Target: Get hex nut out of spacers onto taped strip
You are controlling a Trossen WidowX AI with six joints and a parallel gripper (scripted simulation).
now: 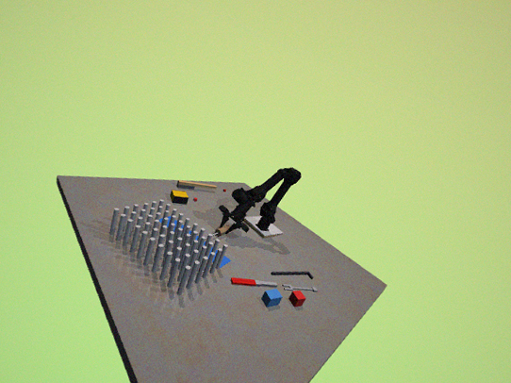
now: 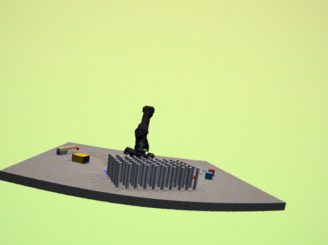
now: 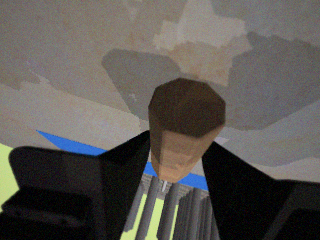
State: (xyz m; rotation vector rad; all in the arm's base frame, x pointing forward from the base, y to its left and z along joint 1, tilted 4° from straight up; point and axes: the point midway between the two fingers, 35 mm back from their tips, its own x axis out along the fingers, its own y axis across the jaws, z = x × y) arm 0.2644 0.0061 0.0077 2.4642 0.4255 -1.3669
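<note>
Now: the brown-handled tool 100 mm ahead of my gripper tip and 40 mm to the left of it. Round my gripper tip: red-handled tool: 340 mm to the left, 20 mm ahead, 10 mm below; blue taped strip: 170 mm ahead, 30 mm to the left, 20 mm below; hex nut: 190 mm ahead, 80 mm to the left, 10 mm below.
</note>
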